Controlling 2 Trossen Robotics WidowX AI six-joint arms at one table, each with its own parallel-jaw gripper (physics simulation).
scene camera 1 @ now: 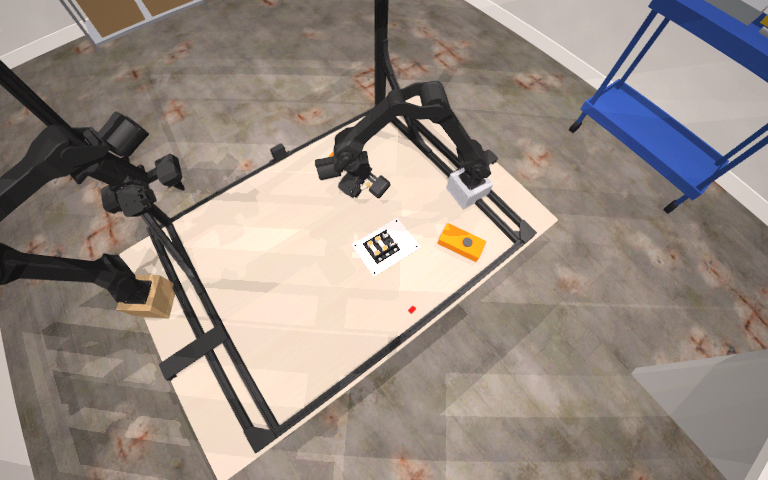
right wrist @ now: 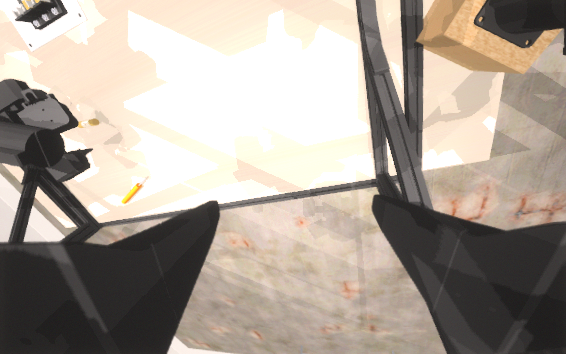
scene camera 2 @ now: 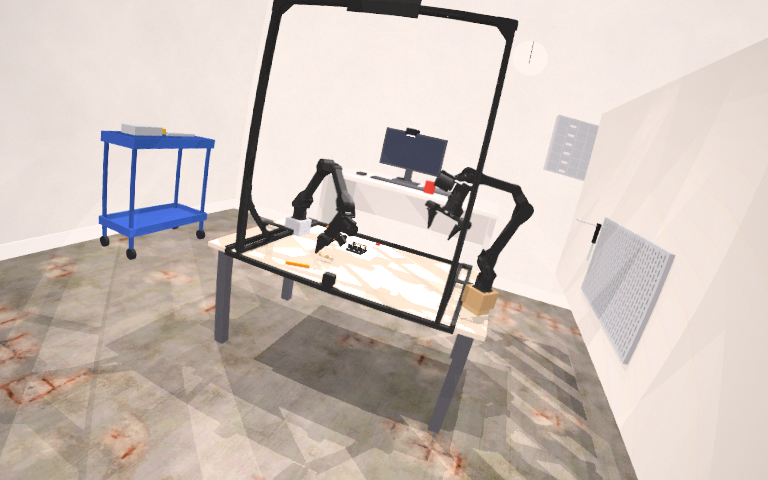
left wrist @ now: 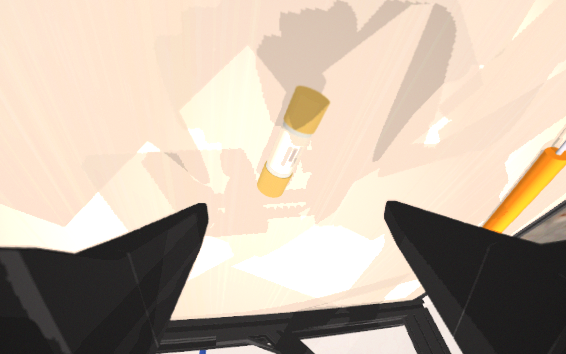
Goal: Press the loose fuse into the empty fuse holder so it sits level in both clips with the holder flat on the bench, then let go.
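Places are measured from the left arm's base along level axes (x ahead, y left, z up), in millimetres.
Where they show: left gripper, between the fingertips: [scene camera 1: 367, 179] [right wrist: 77, 132] [scene camera 2: 317, 251] [left wrist: 297, 210]; right gripper, between the fingertips: [scene camera 1: 167, 196] [right wrist: 296, 204] [scene camera 2: 437, 234]; left arm's base, origin of its link: [scene camera 1: 472, 179] [scene camera 2: 298, 218]; right arm's base, origin of its link: [scene camera 1: 138, 292] [scene camera 2: 482, 288].
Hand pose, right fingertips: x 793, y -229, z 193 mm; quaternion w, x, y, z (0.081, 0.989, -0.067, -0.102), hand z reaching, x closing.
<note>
Each offset is from my right fingertips to the top centre of the thing. "spot": to the spot under its first point.
The loose fuse {dx -498, dy +47, dz -255 mm} [scene camera 1: 367, 184] [scene camera 2: 325, 257] [left wrist: 291, 147] [right wrist: 90, 123], with gold end caps and a white middle, lies on the bench. In the left wrist view it is slanted, ahead of the fingertips and sideways between them. My left gripper [scene camera 2: 331, 246] [left wrist: 297, 210] is open and empty above the bench near the fuse. The black fuse holder [scene camera 1: 381, 246] [scene camera 2: 356, 248] sits on a white plate {spot: dx -529, dy +254, dz -268 mm} [scene camera 1: 403, 232] [right wrist: 39, 41]. Two fuses sit side by side in it, beside an empty position. My right gripper [scene camera 2: 440, 232] [right wrist: 296, 204] is open and empty, raised high near its own side.
An orange screwdriver {dx -484, dy -136, dz -257 mm} [scene camera 2: 297, 263] [left wrist: 522, 192] [right wrist: 133, 193] lies near the frame rail [scene camera 2: 385, 306]. An orange box {dx -663, dy +376, dz -236 mm} [scene camera 1: 453, 237] with a grey knob lies right of the plate in scene camera 1. A small red block {dx -423, dy +471, dz -261 mm} [scene camera 1: 411, 309] lies near the bench edge there.
</note>
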